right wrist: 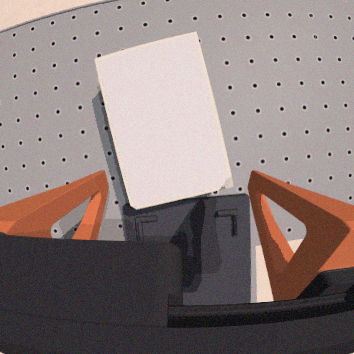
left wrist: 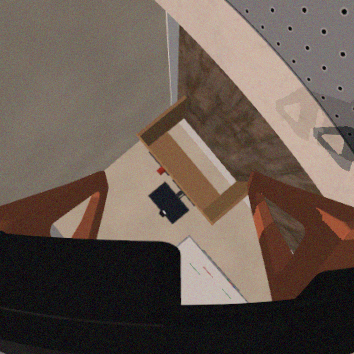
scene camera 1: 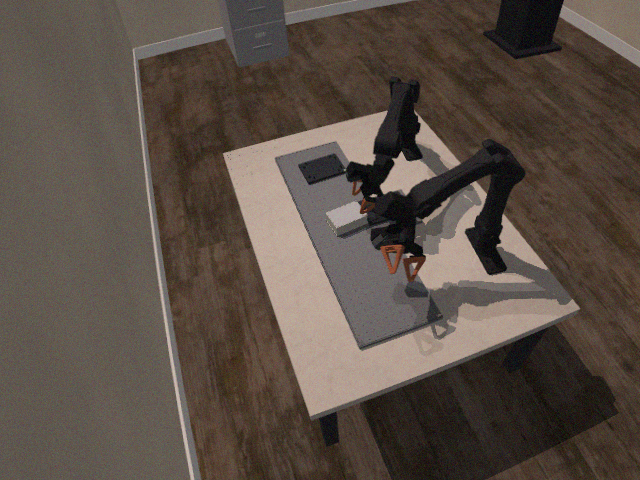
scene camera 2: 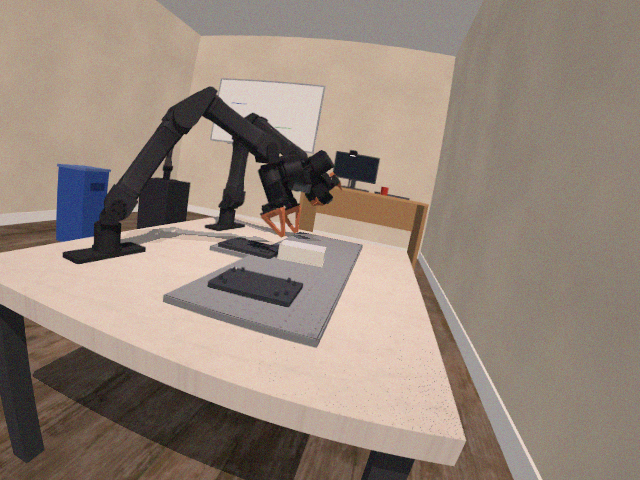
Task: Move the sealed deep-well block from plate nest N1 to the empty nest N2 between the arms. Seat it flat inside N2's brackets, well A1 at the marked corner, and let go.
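Frame: origin at the left arm's base, x right, y ahead, z up, level; millimetres.
Seen in the pictures: left gripper, fingertip midpoint: [left wrist: 177,178] [scene camera 1: 401,278]; right gripper, fingertip midpoint: [right wrist: 177,178] [scene camera 1: 357,204] [scene camera 2: 289,234]; left arm's base, origin of the base link: [scene camera 1: 484,250] [scene camera 2: 225,227]; right arm's base, origin of the base link: [scene camera 1: 407,145] [scene camera 2: 106,253].
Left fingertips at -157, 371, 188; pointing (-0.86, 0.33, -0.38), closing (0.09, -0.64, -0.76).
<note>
Pixels of each thing's middle, then the offset from my left fingertips to it, as dx, dy, dz. Level surfaces: height alone.
- sealed block, body centre: [right wrist: 164,124] [scene camera 2: 302,252] [scene camera 1: 346,217] +396, +59, -155
- middle nest N2, body centre: [right wrist: 191,276] [scene camera 2: 252,246] [scene camera 1: 384,207] +422, -91, -167
- outer nest N1, body centre: [scene camera 2: 258,283] [scene camera 1: 322,167] +697, +84, -165
- grey perforated board, its level: dz -175
- pale table, its level: dz -189
The sealed block [scene camera 1: 345,218] [scene camera 2: 301,253] [right wrist: 162,120], white and rectangular, lies on the grey perforated board, turned slightly against the middle nest N2 [scene camera 2: 235,246] [right wrist: 230,250]. Its near end meets or overlaps N2's edge in the right wrist view; whether it is tilted is unclear. N2's two nearer corner brackets show uncovered. The outer nest N1 [scene camera 1: 321,168] [scene camera 2: 255,285] holds no block. My right gripper [scene camera 1: 359,203] [scene camera 2: 289,234] [right wrist: 177,178] is open above the block's near end, holding nothing. My left gripper [scene camera 1: 403,276] [left wrist: 177,178] is open and empty, away from the block. Well A1 cannot be read.
The grey perforated board [scene camera 1: 351,289] [scene camera 2: 191,297] [left wrist: 325,45] [right wrist: 285,110] lies on the pale table [scene camera 1: 279,258] [scene camera 2: 361,372]. The left arm's wrist is close beside the right arm's in scene camera 1. A desk with a monitor [scene camera 2: 356,167] stands by the far wall.
</note>
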